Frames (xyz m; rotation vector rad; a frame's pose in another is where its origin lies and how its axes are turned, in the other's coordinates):
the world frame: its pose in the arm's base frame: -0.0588 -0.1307 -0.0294 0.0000 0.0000 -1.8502
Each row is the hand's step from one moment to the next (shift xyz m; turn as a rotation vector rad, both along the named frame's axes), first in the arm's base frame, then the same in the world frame.
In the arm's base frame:
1: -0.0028 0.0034 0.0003 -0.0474 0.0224 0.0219
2: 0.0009 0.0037 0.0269 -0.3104 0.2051 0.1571
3: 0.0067 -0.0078 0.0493 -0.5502 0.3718 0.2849
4: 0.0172 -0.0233 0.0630 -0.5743 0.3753 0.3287
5: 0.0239 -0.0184 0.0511 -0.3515 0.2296 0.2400
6: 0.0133 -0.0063 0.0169 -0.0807 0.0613 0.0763
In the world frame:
1: -0.0025 -0.0036 0.0003 -0.0085 -0.0517 0.0219
2: -0.0038 -0.0002 0.0269 -0.1115 -0.3549 0.1571
3: 0.0056 0.0086 0.0493 -0.2056 -0.6314 0.2849
4: 0.0177 0.0230 0.0630 -0.2024 -0.6555 0.3287
5: 0.0111 0.0280 0.0511 -0.1238 -0.4012 0.2400
6: 0.0024 0.0145 0.0169 -0.0367 -0.0945 0.0763

